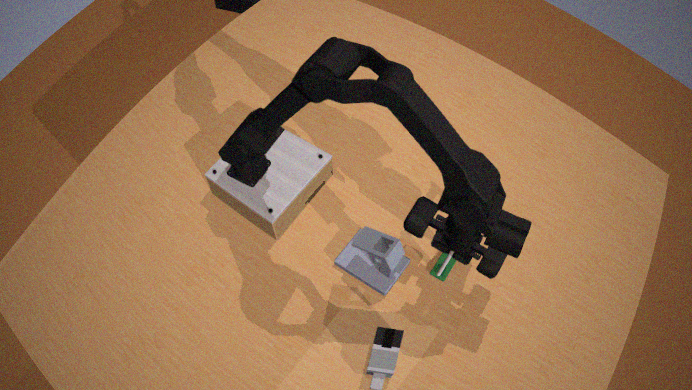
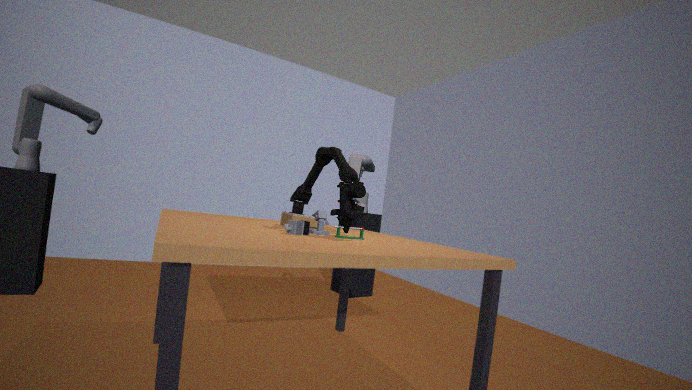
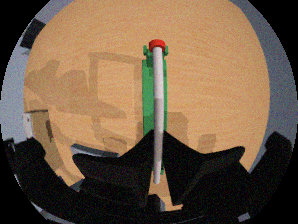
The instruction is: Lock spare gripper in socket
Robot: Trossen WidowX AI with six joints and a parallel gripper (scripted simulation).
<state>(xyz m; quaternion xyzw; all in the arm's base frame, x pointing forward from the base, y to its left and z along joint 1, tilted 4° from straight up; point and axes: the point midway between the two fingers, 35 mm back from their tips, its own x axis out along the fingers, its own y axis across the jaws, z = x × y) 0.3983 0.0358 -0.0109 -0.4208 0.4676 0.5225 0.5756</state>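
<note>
Right now my gripper tip is 2 cm to the right of the green bracket. From my gripper tip the other things lie so: spare gripper 24 cm to the right, 2 cm behind, 1 cm above; grey mount 12 cm behind, 7 cm to the right, 3 cm above.
</note>
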